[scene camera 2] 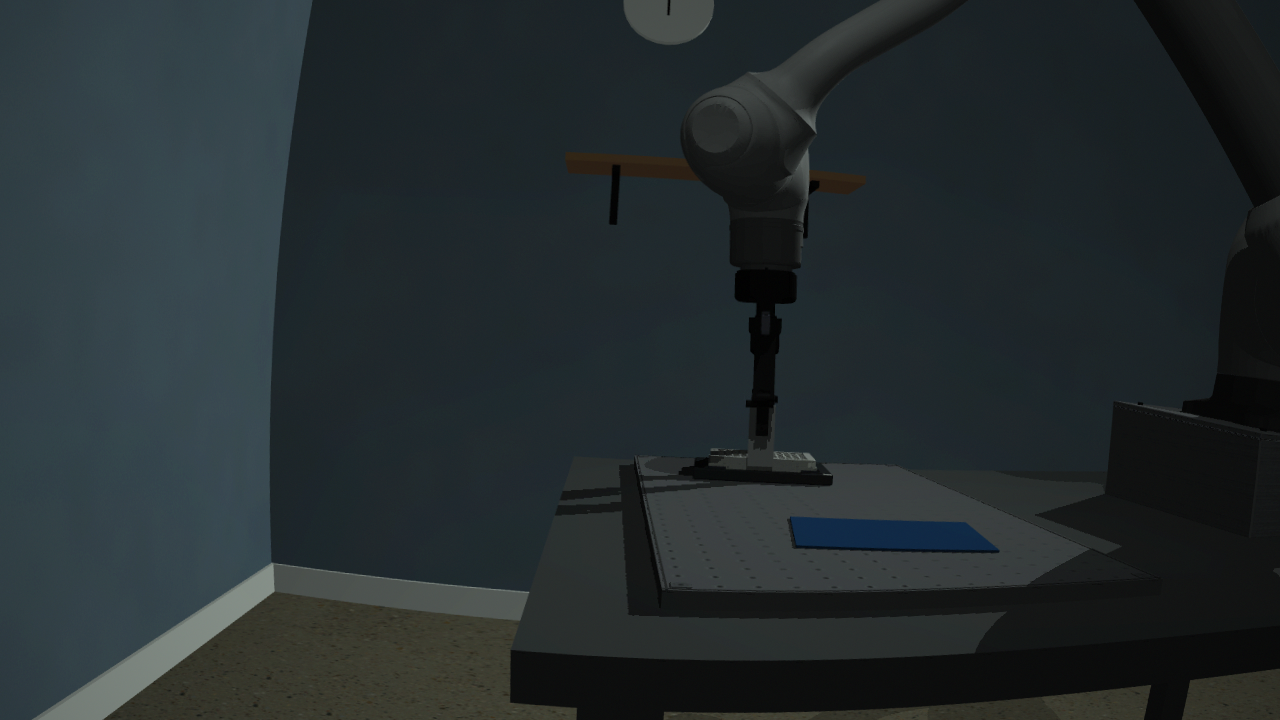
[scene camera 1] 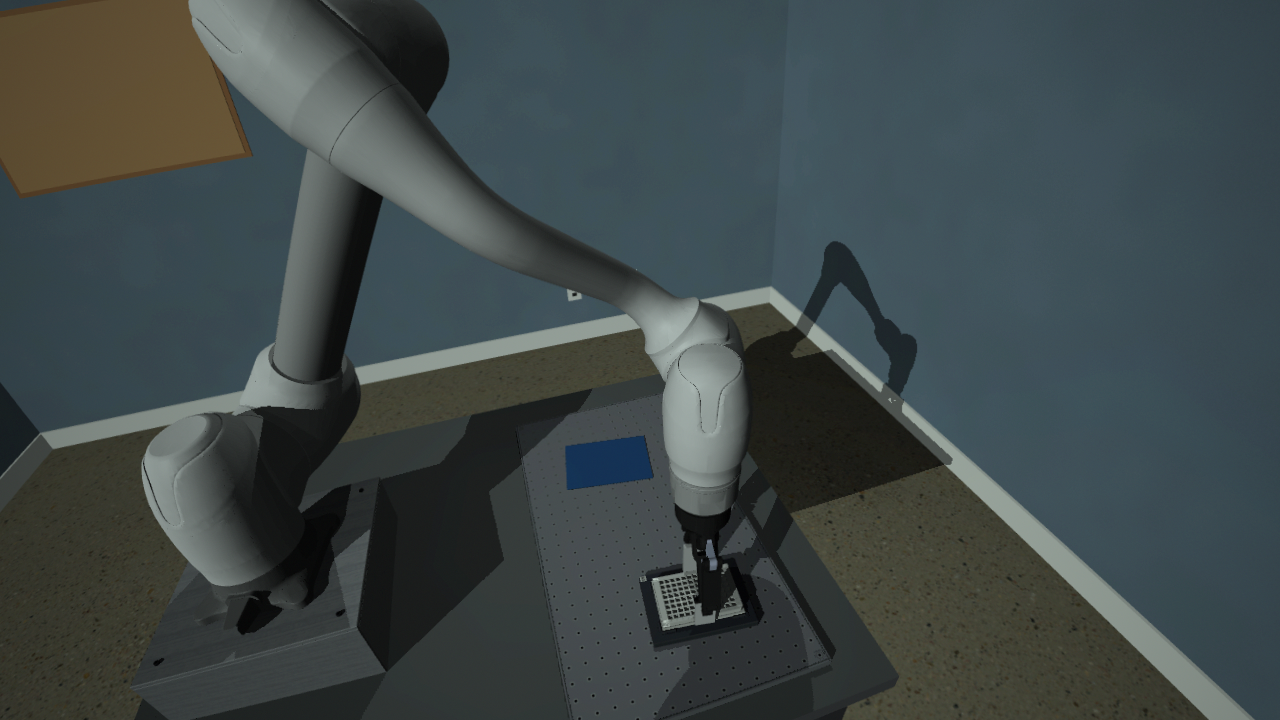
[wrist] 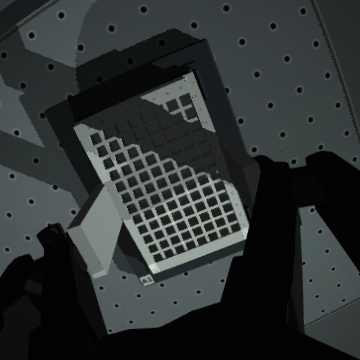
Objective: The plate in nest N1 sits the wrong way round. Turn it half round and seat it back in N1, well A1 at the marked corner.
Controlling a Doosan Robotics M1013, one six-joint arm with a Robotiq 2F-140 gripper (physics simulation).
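Note:
A white plate with a grid of square wells (scene camera 1: pixel 675 598) (scene camera 2: pixel 792 461) (wrist: pixel 175 215) lies flat within the dark nest (scene camera 1: pixel 662 639) (wrist: pixel 218 90). A small tag marked A1 (wrist: pixel 146 280) is on the nest's lower left corner in the wrist view. My gripper (scene camera 1: pixel 700 591) (scene camera 2: pixel 760 454) (wrist: pixel 168 179) points straight down and is shut on the plate, one pale pad against each long side. Shadow covers the plate's far part. Which plate corner holds well A1, and whether its bottom rests fully in the nest, I cannot tell.
A blue rectangle (scene camera 1: pixel 608 462) (scene camera 2: pixel 890 534) lies on the perforated board (scene camera 1: pixel 590 555) (scene camera 2: pixel 733 564), apart from the nest. The board lies on a dark table (scene camera 1: pixel 447 608) (scene camera 2: pixel 805 635). The arm's base block (scene camera 1: pixel 277 671) (scene camera 2: pixel 1181 465) stands on the table beside the board.

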